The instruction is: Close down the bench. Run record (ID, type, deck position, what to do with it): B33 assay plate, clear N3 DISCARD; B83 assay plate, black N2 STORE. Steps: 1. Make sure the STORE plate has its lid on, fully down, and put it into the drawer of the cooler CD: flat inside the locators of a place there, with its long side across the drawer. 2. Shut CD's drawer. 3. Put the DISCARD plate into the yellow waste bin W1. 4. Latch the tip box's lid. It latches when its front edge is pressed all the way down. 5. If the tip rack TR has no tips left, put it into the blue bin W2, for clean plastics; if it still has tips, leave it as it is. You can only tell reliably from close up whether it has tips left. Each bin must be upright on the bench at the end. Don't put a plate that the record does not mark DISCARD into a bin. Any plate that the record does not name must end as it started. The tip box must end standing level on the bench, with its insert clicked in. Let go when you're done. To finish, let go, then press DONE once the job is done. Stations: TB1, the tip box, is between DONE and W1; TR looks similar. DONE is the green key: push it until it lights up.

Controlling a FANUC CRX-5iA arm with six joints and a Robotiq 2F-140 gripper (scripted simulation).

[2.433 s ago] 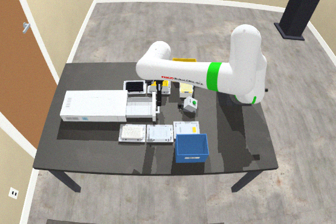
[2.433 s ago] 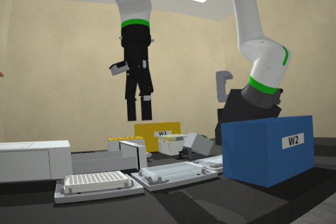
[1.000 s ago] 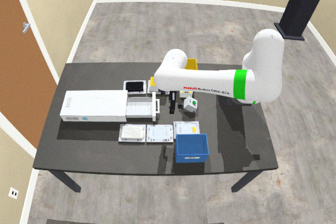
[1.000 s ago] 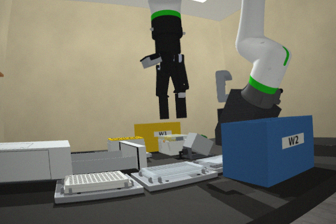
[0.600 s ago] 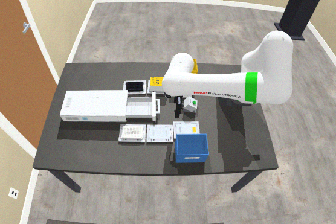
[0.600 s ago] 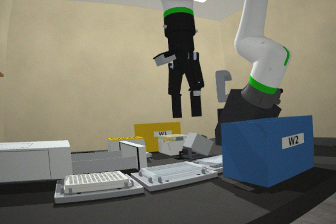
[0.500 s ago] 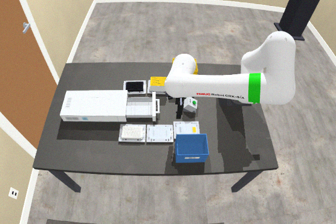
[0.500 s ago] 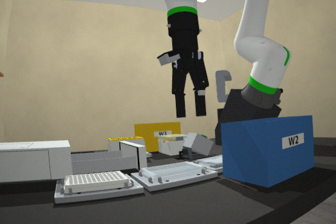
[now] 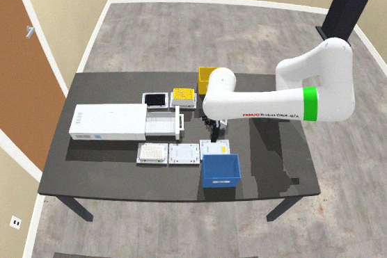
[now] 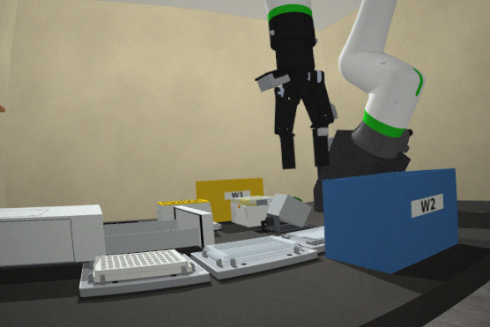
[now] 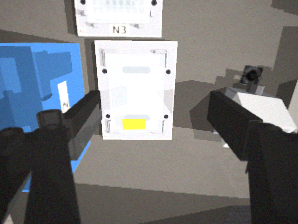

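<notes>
Now: the translucent plate lid 150 mm below my hand, 20 mm to the left of it and 20 mm behind it. Also, from my hand: blue bin W2: 180 mm to the left, 130 mm below, 30 mm behind; DONE key block: 150 mm to the right, 110 mm below, 70 mm behind; nest N3: 160 mm below, 150 mm ahead, 40 mm to the left.
</notes>
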